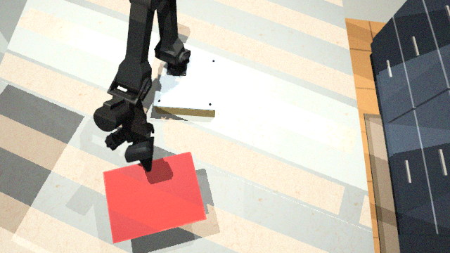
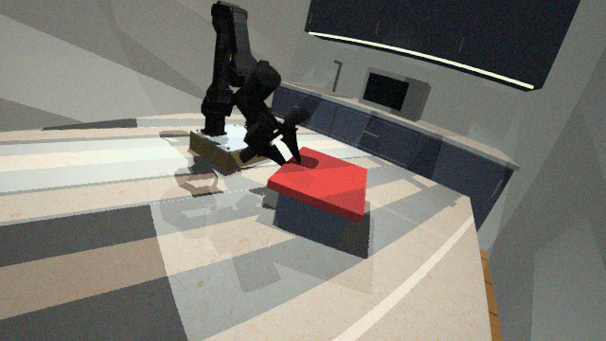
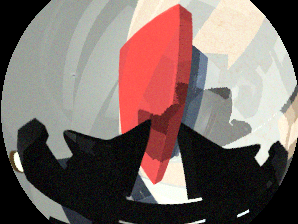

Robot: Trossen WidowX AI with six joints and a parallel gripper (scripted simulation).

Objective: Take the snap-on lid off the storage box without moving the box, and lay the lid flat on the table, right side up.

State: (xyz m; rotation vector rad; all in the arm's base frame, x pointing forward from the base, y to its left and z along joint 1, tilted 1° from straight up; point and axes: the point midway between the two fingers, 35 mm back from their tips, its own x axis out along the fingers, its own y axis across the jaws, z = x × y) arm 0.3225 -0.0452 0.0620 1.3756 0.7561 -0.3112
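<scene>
The red lid lies 7 cm ahead of my gripper tip and 2 cm to the left of it. The rest, counted from my gripper tip: storage box: 7 cm ahead, 2 cm to the left, 5 cm below.
</scene>
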